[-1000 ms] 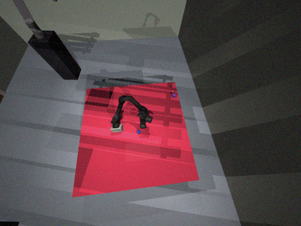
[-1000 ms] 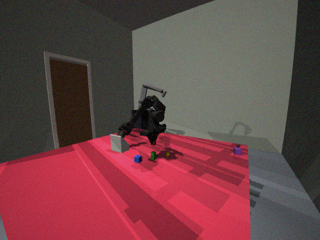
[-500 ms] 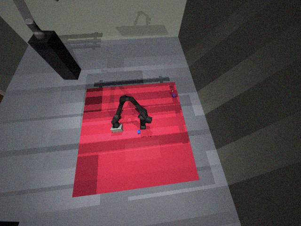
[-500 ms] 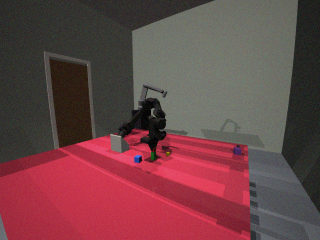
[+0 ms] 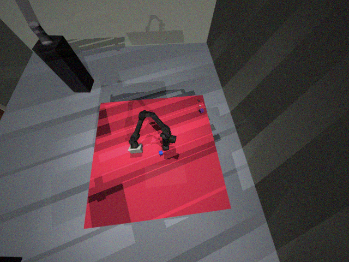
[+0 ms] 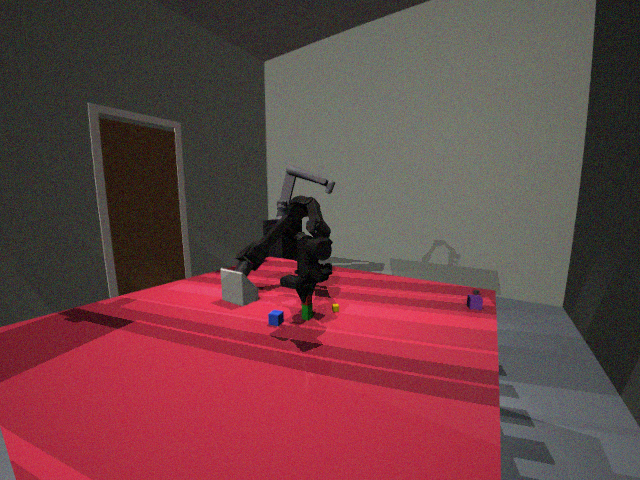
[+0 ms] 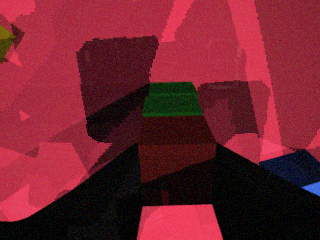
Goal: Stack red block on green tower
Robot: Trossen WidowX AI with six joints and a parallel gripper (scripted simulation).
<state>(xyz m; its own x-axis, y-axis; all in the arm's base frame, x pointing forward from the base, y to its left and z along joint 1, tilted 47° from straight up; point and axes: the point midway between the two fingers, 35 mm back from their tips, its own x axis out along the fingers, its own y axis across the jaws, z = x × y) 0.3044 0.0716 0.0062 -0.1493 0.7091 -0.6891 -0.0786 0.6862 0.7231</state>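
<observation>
My gripper tip is 10 mm below the red block. Round my gripper tip: purple block: 420 mm ahead, 440 mm to the left, 40 mm below; blue block: 50 mm behind, 90 mm to the right, 40 mm below; small yellow block: 40 mm ahead, 110 mm to the left, 50 mm below.
</observation>
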